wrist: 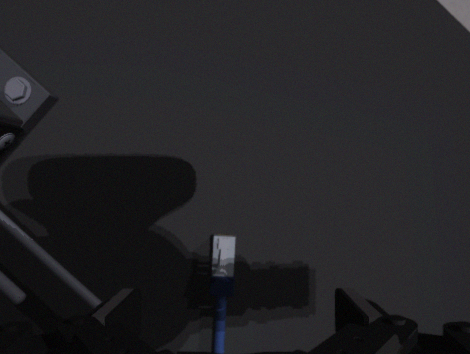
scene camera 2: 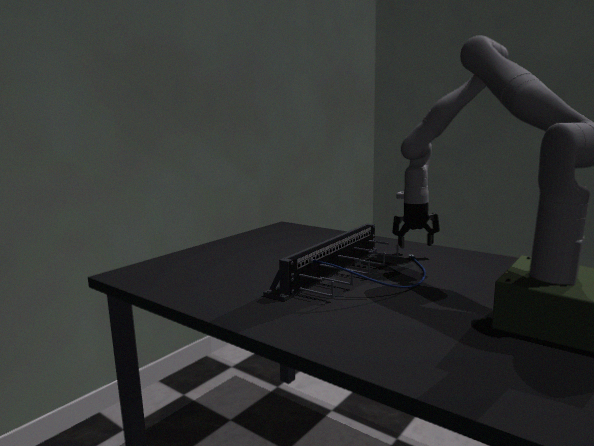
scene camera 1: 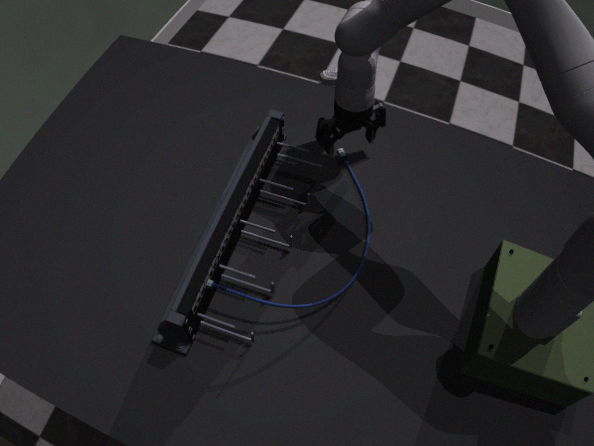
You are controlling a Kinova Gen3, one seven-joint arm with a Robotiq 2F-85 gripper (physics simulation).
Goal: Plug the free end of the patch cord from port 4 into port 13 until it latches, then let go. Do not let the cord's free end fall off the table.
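Frame: origin at the arm's base, x right, y ahead, z up, level; metres.
Where they show: gripper, fingertip midpoint: [wrist: 237, 310] [scene camera 2: 415, 246] [scene camera 1: 349, 146]; arm's base at its link origin: [scene camera 2: 552, 276] [scene camera 1: 535, 314].
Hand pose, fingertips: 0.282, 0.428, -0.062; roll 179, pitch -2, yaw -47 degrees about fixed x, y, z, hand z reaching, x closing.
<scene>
Things, the pixels of their centre, and the offset from my fingertips, as dx, dy, dz. "spot": a spot on its surface instead.
- patch panel at the middle of its body: [scene camera 1: 246, 224] [scene camera 2: 342, 257] -0.257, +0.123, +0.009
- clear plug at the middle of its body: [wrist: 223, 265] [scene camera 1: 342, 154] [scene camera 2: 412, 256] +0.004, +0.013, -0.036
- panel foot at a spot on its surface: [wrist: 37, 102] spot: +0.002, +0.145, -0.030
The patch panel [scene camera 1: 235, 205] [scene camera 2: 335, 246] stands on the table; port numbers are too small to read. One end of the blue patch cord [scene camera 1: 369, 225] [scene camera 2: 424, 275] [wrist: 219, 325] sits in a port near the panel's near end, at the plug [scene camera 1: 210, 283]. The cord curves out to its free end, a clear plug [scene camera 1: 341, 151] [scene camera 2: 411, 256] [wrist: 223, 256] near the panel's far end. My gripper [scene camera 1: 349, 145] [scene camera 2: 416, 244] [wrist: 237, 310] is open and empty, above the table close to the free plug. In the wrist view the plug and cord lie between the two fingers' sides, with the plug ahead of the fingertips.
Grey cable-guide rods [scene camera 1: 274, 241] [scene camera 2: 362, 260] [wrist: 50, 262] stick out from the panel's front in several pairs, some left of the free plug. A panel foot [wrist: 37, 102] shows at the wrist view's left. The green robot base [scene camera 1: 520, 265] [scene camera 2: 545, 310] stands at the right. The table's far edge lies behind my gripper.
</scene>
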